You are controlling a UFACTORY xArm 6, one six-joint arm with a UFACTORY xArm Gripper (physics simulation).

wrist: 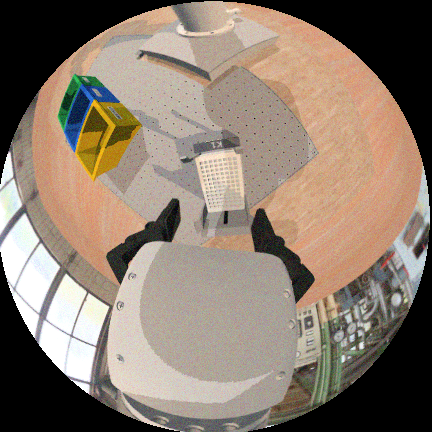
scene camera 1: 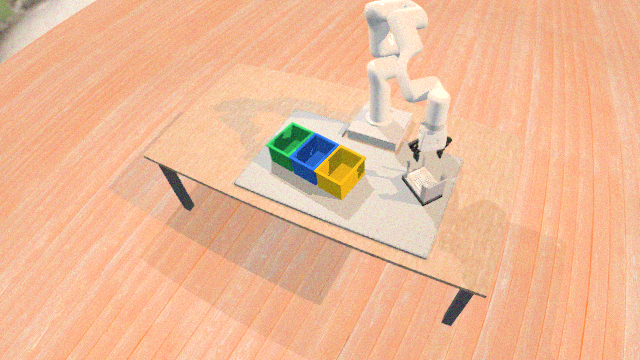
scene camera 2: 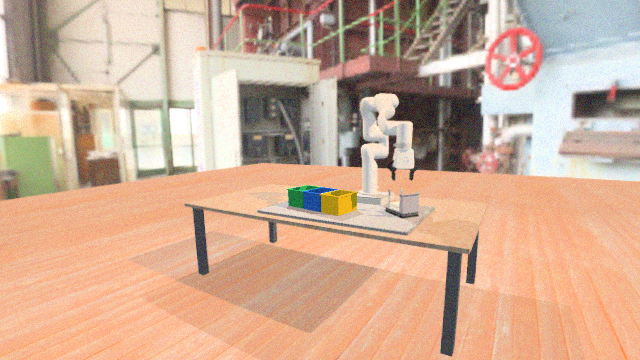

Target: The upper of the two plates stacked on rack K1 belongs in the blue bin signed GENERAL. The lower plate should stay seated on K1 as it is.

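Frame: origin at the arm's base, x left, y back, z up, level; millimetres.
Seen in the pictures: gripper, fingertip midpoint: (wrist: 216, 213) (scene camera 1: 427, 157) (scene camera 2: 402, 180); arm's base, origin of the base link: (scene camera 1: 379, 118) (scene camera 2: 369, 193).
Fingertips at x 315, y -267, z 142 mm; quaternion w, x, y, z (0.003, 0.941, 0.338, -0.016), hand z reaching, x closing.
Pixels of each thing's top centre, then the offset from my fingertips to it. "*": a spot on its surface instead. Level surfaces: height alone.
- rack K1, middle of its top: (wrist: 218, 196) (scene camera 1: 425, 168) (scene camera 2: 402, 191) dy -6, dx +3, dz -54 mm
- blue bin, middle of its top: (wrist: 74, 117) (scene camera 1: 314, 150) (scene camera 2: 321, 190) dy -98, dx -437, dz -74 mm
- green bin, surface spot: (scene camera 1: 281, 156) (scene camera 2: 296, 195) * dy -162, dx -561, dz -103 mm
- grey perforated board, its level: dz -174 mm
A pale plate with a grid of wells (scene camera 1: 420, 179) (wrist: 220, 180) lies on rack K1 (scene camera 1: 433, 192) (scene camera 2: 409, 204) (wrist: 218, 145), between its upright guides. It covers what is beneath, so the lower plate cannot be made out separately. The blue bin (scene camera 1: 305, 169) (scene camera 2: 313, 201) (wrist: 79, 111) stands between the green and yellow bins; its sign is too small to read. My gripper (scene camera 1: 429, 156) (scene camera 2: 402, 179) (wrist: 216, 213) is open and empty, pointing down, above rack K1 and apart from it. In the wrist view the plate shows beyond and between the fingertips.
The green bin (scene camera 1: 281, 156) (scene camera 2: 295, 198) (wrist: 64, 105) and the yellow bin (scene camera 1: 330, 184) (scene camera 2: 336, 204) (wrist: 117, 146) adjoin the blue one. The bins and rack stand on a grey perforated board (scene camera 1: 390, 227) (scene camera 2: 370, 223) (wrist: 270, 135). The arm's base (scene camera 1: 372, 136) is behind, between bins and rack.
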